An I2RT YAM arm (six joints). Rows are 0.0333 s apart.
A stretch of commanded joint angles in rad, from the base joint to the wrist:
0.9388, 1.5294, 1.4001, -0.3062, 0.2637, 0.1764
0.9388, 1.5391, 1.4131, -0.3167, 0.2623, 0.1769
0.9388, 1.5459, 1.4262, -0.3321, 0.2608, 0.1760
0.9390, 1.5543, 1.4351, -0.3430, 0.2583, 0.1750
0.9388, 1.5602, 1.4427, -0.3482, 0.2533, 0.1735
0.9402, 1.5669, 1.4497, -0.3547, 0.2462, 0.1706
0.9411, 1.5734, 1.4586, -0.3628, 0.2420, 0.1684
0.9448, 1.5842, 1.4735, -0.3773, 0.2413, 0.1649
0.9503, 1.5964, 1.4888, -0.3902, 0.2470, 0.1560
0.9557, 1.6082, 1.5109, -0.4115, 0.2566, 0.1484
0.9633, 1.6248, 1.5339, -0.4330, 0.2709, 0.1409
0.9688, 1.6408, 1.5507, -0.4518, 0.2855, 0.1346
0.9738, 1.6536, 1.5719, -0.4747, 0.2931, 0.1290
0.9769, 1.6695, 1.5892, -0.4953, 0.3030, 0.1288
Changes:
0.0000, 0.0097, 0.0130, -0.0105, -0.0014, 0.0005
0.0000, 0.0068, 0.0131, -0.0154, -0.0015, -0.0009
0.0002, 0.0084, 0.0089, -0.0109, -0.0025, -0.0010
-0.0002, 0.0059, 0.0076, -0.0052, -0.0050, -0.0015
0.0014, 0.0067, 0.0070, -0.0065, -0.0071, -0.0029
0.0009, 0.0065, 0.0089, -0.0081, -0.0042, -0.0022
0.0037, 0.0108, 0.0149, -0.0145, -0.0007, -0.0035
0.0055, 0.0122, 0.0153, -0.0129, 0.0057, -0.0089
0.0054, 0.0118, 0.0221, -0.0213, 0.0096, -0.0076
0.0076, 0.0166, 0.0230, -0.0215, 0.0143, -0.0075
0.0055, 0.0160, 0.0168, -0.0188, 0.0146, -0.0063
0.0050, 0.0128, 0.0212, -0.0229, 0.0076, -0.0056
0.0031, 0.0159, 0.0173, -0.0206, 0.0099, -0.0002

